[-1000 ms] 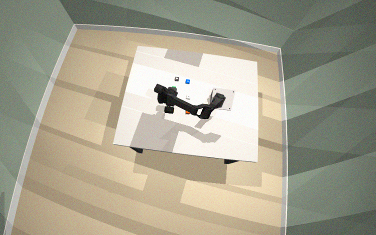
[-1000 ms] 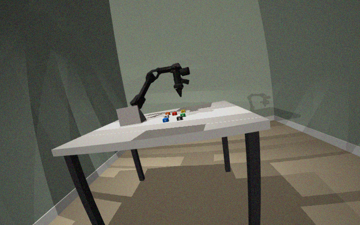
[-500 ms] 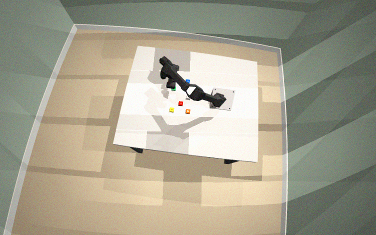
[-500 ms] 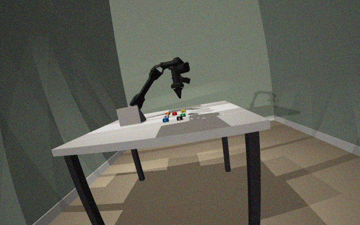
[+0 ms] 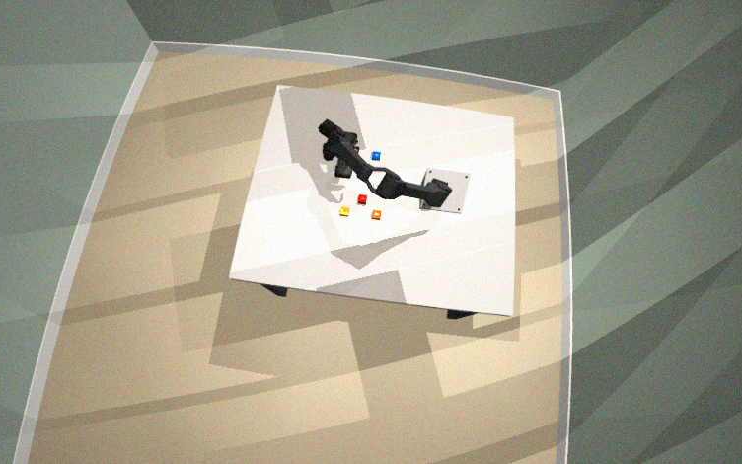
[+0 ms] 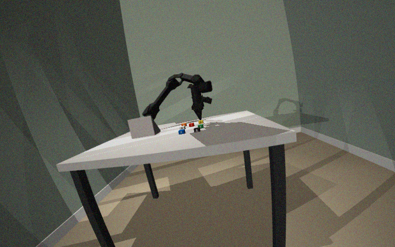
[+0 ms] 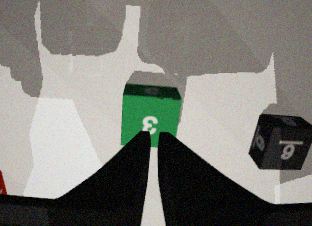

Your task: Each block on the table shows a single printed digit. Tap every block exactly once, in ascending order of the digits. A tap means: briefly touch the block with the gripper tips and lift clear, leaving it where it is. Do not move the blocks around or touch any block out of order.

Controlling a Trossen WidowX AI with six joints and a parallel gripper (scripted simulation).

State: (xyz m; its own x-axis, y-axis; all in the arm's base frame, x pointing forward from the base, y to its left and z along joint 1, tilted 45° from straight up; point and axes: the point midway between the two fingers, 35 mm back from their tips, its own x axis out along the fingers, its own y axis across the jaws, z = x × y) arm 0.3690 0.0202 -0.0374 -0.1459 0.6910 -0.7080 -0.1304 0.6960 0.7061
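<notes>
My gripper tip is 1 cm past the green block and 4 cm above it. Round my gripper tip: dark grey block (1 cm behind, 9 cm to the right, 4 cm below); then blue block (10 cm behind, 9 cm to the right, 4 cm below); then white block (14 cm behind, 4 cm to the left, 4 cm below).
</notes>
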